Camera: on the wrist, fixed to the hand. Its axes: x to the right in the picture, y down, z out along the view.
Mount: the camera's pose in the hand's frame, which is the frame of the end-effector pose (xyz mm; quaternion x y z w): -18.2 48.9 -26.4 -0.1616 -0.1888 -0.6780 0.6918
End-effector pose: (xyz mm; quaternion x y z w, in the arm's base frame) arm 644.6 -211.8 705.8 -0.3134 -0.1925 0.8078 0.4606
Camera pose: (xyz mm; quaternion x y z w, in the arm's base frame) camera 639.1 -251.5 663.2 -0.0082 -0.5632 0.2746 0.7793
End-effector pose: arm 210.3 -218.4 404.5 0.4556 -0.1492 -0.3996 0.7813
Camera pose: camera 238.4 -175.9 433.3 0.2146 0.1227 -0.9163 0.3150
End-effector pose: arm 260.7 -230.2 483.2 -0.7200 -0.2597 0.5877 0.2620
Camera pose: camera 286.7 -280.1 467.3 -0.2534 -0.8123 0.3229 0.4143
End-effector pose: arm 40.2 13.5 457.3 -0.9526 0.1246 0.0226 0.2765
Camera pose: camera 9.7 -36.4 456.2 -0.7839 -0.6155 0.0282 0.0762
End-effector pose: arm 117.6 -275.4 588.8 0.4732 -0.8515 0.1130 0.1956
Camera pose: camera 90.7 -225.8 604.1 0.8944 -0.3234 -0.2814 0.1276
